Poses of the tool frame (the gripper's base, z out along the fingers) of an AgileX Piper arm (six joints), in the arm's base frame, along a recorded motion.
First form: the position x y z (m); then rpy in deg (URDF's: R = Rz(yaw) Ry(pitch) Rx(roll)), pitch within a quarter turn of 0, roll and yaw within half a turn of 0.
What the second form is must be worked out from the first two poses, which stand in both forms.
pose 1, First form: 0.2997, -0.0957, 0.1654, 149.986, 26.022, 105.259
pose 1, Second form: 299.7, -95.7, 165.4, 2.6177, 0.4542, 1.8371
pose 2, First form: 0.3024, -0.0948, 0.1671, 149.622, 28.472, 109.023
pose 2, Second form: 302.4, -94.8, 167.1, 2.6114, 0.4969, 1.9028
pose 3, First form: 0.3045, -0.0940, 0.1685, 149.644, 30.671, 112.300
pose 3, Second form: 304.5, -94.0, 168.5, 2.6118, 0.5353, 1.9600
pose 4, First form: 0.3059, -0.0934, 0.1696, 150.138, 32.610, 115.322
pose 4, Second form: 305.9, -93.4, 169.6, 2.6204, 0.5692, 2.0127
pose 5, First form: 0.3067, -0.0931, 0.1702, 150.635, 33.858, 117.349
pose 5, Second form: 306.7, -93.1, 170.2, 2.6291, 0.5909, 2.0481
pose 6, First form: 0.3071, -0.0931, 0.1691, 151.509, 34.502, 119.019
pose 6, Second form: 307.1, -93.1, 169.1, 2.6443, 0.6022, 2.0773
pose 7, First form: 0.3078, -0.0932, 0.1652, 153.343, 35.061, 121.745
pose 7, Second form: 307.8, -93.2, 165.2, 2.6763, 0.6119, 2.1249
